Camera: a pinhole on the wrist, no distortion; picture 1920 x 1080 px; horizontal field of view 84.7 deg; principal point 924.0 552.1 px. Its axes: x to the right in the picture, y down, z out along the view. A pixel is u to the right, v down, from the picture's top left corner.
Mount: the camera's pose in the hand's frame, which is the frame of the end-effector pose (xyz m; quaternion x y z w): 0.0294 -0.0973 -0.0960 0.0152 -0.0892 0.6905 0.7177
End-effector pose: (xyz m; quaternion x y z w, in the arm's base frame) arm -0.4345 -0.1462 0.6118 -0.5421 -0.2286 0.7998 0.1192
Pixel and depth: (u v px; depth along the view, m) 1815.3 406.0 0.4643
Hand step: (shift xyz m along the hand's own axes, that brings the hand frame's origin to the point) 0.0557 0.2208 0.4258
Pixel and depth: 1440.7 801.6 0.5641
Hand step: -0.1553 0.1006 0.4866
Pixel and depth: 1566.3 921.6 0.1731
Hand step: -0.0463 -0.0153 0.0838
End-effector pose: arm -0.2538 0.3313 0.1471 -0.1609 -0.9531 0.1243 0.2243
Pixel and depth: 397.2 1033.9 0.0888
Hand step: -0.0218 -0.1522 -0.0194
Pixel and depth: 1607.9 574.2 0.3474
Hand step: -0.0081 0.0756 0.2786
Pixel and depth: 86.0 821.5 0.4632
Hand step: -0.1492 -0.5233 0.2927
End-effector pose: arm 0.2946 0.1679 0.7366 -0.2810 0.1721 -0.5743 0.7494
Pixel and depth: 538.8 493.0 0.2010
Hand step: 0.0168 -0.1996 0.0919
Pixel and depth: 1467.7 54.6 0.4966
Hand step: 0.2172 0.0733 0.4544
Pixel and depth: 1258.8 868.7 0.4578
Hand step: -0.1519 -0.0135 0.3620
